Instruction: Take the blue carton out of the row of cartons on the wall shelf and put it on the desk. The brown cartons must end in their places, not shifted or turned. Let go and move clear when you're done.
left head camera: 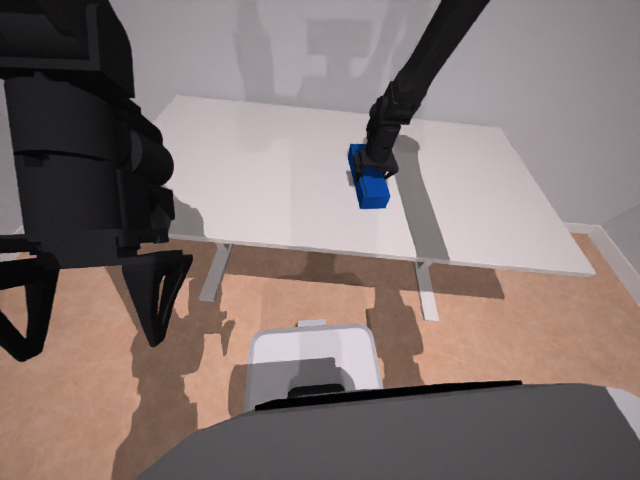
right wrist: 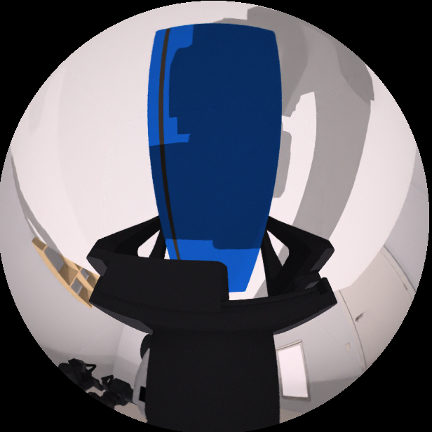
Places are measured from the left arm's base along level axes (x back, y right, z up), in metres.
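Pixels of known places: left gripper, fingertip midpoint: (left head camera: 96, 350); right gripper, fingertip midpoint: (left head camera: 369, 180).
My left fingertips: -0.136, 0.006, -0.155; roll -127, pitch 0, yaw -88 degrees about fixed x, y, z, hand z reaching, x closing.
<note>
Behind a point stands the place of what it marks, as x, y, z.
The blue carton (left head camera: 374, 192) @(-0.585, 0.415, -0.424) (right wrist: 220, 125) lies flat, lengthwise away from me, at or just over the top of the white desk (left head camera: 258, 180) @(-0.706, 0.047, -0.481), right of its middle. I cannot tell whether its underside touches the desk. My right gripper (left head camera: 372, 174) @(-0.665, 0.420, -0.449) (right wrist: 213, 217) is shut on the blue carton, with one finger along each long side. My left gripper (left head camera: 88, 348) @(-0.136, 0.006, -0.155) is open and empty, at the left of the left head camera view, in front of the desk. The row of brown cartons does not show in the left head camera view.
A tan shelf-like unit (right wrist: 42, 246) shows small at the left edge of the right wrist view; its contents are unclear. The wall stands behind the desk. My white base (left head camera: 312, 343) @(-0.250, 0.221, -0.942) is in front of the desk, near its two legs.
</note>
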